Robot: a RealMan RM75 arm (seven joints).
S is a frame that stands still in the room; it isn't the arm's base.
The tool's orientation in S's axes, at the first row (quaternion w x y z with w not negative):
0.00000, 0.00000, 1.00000, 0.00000
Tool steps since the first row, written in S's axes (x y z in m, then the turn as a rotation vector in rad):
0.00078, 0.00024, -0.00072, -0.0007, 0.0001, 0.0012
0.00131, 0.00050, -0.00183, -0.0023, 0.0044, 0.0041
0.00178, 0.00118, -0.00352, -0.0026, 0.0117, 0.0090
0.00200, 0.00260, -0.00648, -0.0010, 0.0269, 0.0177
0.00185, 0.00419, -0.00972, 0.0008, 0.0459, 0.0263
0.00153, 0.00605, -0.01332, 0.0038, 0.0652, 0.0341
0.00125, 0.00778, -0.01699, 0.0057, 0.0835, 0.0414
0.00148, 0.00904, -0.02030, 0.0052, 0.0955, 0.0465
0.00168, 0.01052, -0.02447, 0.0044, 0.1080, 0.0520
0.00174, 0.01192, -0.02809, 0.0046, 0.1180, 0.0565
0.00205, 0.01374, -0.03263, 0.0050, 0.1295, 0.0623
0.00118, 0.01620, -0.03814, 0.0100, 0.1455, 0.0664
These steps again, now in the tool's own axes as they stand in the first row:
-0.00078, 0.00024, 0.00072, 0.0007, 0.0001, -0.0012
-0.00131, 0.00050, 0.00183, 0.0023, 0.0044, -0.0041
-0.00178, 0.00118, 0.00352, 0.0026, 0.0117, -0.0090
-0.00200, 0.00260, 0.00648, 0.0010, 0.0269, -0.0177
-0.00185, 0.00419, 0.00972, -0.0008, 0.0459, -0.0263
-0.00153, 0.00605, 0.01332, -0.0038, 0.0652, -0.0341
-0.00125, 0.00778, 0.01699, -0.0057, 0.0835, -0.0414
-0.00148, 0.00904, 0.02030, -0.0052, 0.0955, -0.0465
-0.00168, 0.01052, 0.02447, -0.0044, 0.1080, -0.0520
-0.00174, 0.01192, 0.02809, -0.0046, 0.1180, -0.0565
-0.00205, 0.01374, 0.03263, -0.0050, 0.1295, -0.0623
-0.00118, 0.01620, 0.03814, -0.0100, 0.1455, -0.0664

